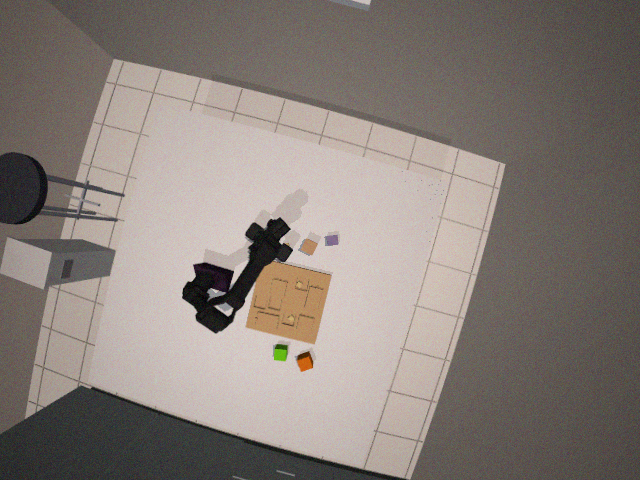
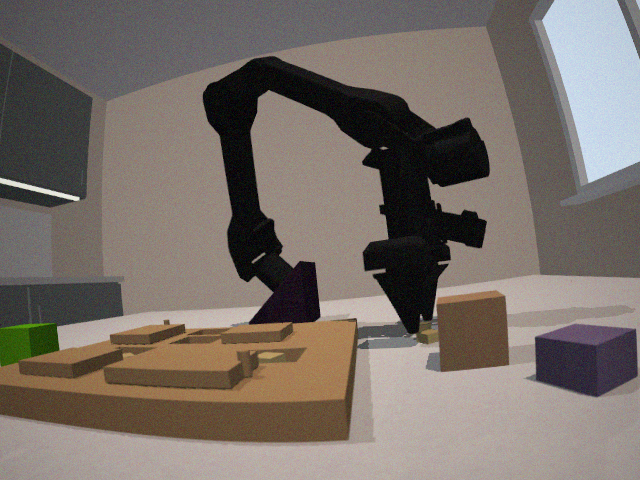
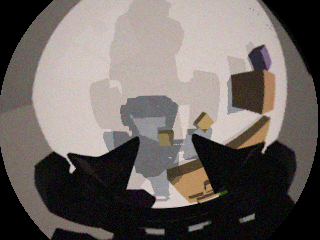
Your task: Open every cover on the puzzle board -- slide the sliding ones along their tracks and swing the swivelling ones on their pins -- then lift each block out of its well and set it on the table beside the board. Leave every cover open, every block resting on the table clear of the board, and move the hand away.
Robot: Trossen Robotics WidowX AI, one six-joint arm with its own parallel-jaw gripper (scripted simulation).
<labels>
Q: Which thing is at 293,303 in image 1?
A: A tan puzzle board.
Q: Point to a brown block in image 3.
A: At 255,91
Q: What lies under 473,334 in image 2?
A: A brown block.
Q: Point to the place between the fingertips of my gripper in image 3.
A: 165,138
</labels>
